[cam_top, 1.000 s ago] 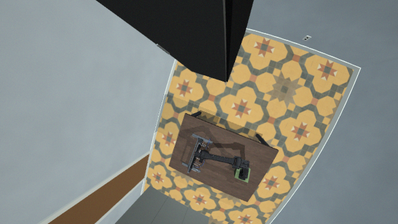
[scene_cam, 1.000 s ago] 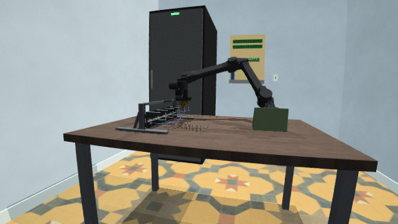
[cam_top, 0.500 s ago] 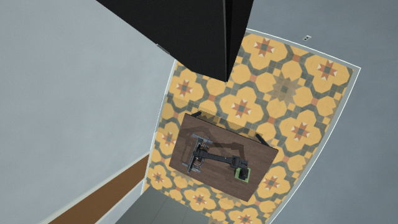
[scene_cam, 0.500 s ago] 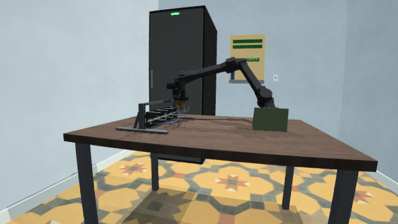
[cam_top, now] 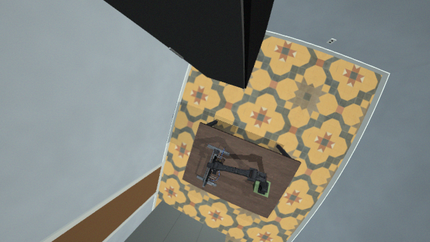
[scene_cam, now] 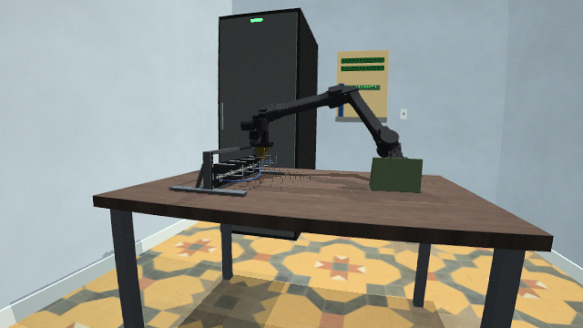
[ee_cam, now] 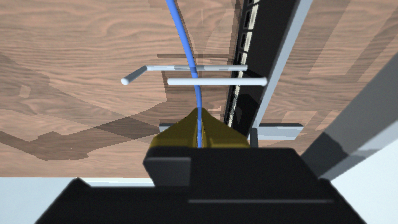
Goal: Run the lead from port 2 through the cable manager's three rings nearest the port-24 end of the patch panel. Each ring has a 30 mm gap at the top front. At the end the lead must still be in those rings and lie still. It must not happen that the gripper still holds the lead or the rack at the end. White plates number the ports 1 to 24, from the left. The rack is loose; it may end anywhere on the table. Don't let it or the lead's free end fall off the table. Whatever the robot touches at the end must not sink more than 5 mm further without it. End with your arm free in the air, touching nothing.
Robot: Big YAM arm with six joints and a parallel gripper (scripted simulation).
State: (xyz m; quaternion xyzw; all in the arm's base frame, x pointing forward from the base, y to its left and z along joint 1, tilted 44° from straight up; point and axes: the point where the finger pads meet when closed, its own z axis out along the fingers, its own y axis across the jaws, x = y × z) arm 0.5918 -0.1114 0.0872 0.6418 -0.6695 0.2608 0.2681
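My gripper is now 7 cm short of the rack, 15 cm to the right of it and 1 cm above it.
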